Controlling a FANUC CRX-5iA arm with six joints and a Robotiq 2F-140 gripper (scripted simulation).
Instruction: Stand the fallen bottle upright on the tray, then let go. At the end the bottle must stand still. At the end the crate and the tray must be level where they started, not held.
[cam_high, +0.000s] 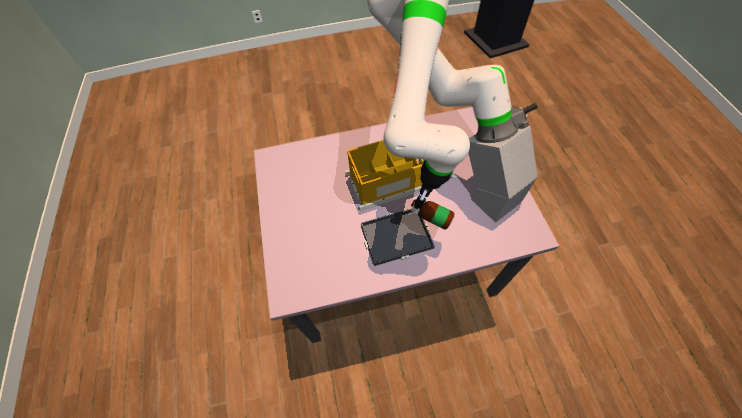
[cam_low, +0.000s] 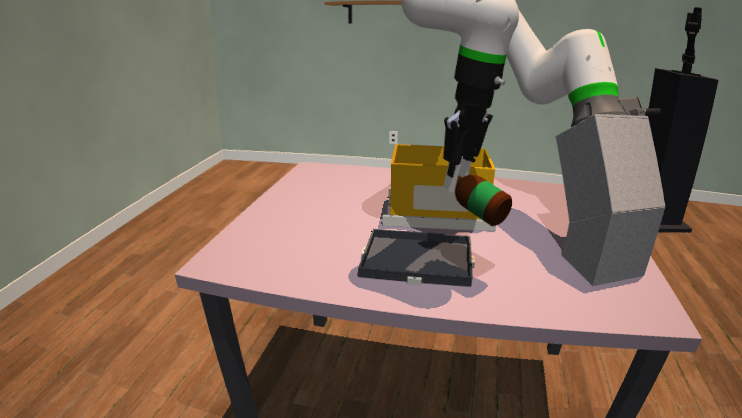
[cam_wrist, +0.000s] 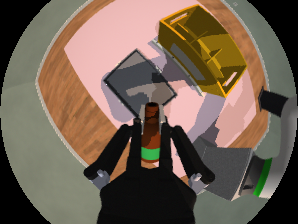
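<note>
Right now my hand is 40 mm to the right of the bottle, 30 mm past it and 30 mm above it. Round my hand: yellow crate 270 mm to the right, 140 mm below; tray 210 mm below, 80 mm ahead.
</note>
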